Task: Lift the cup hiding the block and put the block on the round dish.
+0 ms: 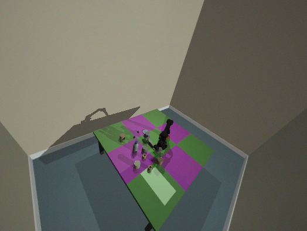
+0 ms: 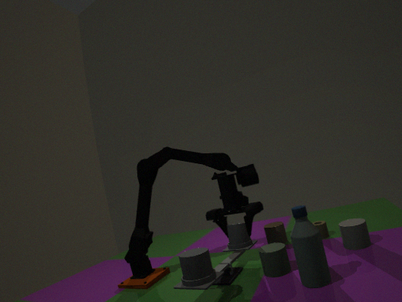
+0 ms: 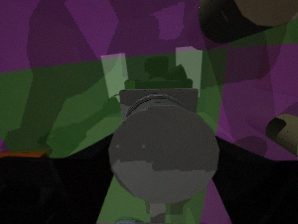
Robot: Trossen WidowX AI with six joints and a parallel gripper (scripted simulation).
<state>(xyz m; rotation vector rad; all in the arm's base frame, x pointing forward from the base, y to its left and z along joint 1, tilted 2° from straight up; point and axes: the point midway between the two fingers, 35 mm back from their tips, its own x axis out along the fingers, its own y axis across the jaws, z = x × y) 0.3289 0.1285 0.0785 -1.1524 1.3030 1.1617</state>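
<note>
My gripper tip is now 10 mm above the light-blue block. Also, from my gripper tip: small balance 140 mm to the right, 30 mm below, 10 mm behind; then grey cup 280 mm to the right, 20 mm behind, 20 mm above; then grey-green cylinder 140 mm to the right, 110 mm ahead, 30 mm below.
</note>
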